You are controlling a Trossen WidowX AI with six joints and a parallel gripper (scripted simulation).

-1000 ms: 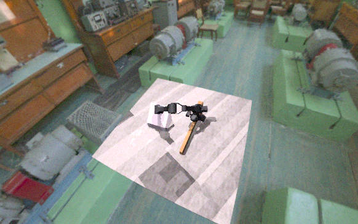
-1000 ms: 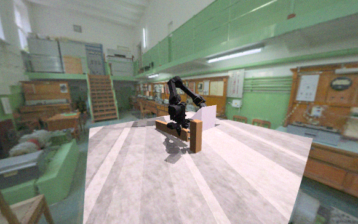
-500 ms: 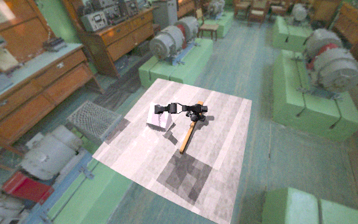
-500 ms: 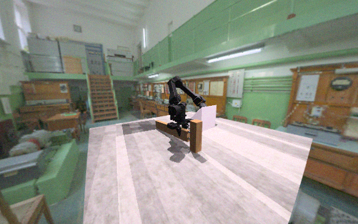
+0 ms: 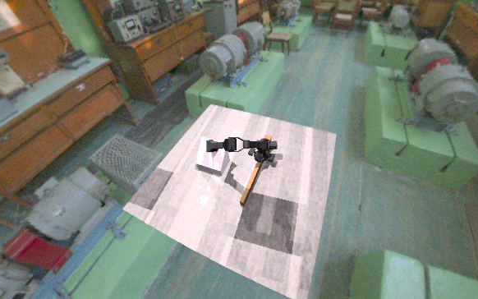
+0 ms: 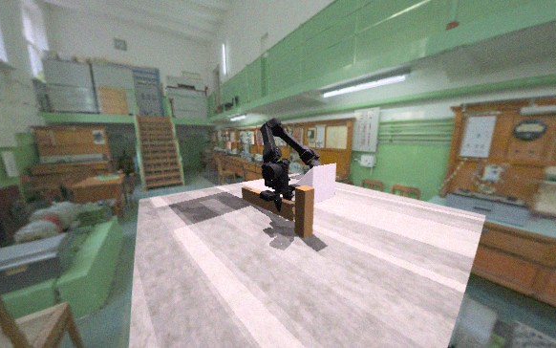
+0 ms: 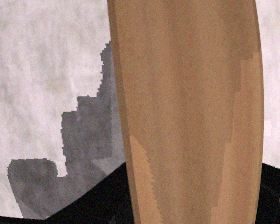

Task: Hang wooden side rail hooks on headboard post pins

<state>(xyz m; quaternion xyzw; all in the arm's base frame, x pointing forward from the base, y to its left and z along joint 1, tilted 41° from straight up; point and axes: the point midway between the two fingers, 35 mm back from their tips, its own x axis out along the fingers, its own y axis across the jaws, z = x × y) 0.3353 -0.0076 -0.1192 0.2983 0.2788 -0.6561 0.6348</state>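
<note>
Now: gripper tip 10 mm short of the wooden headboard post, 130 mm to the right of it and 40 mm below it.
</note>
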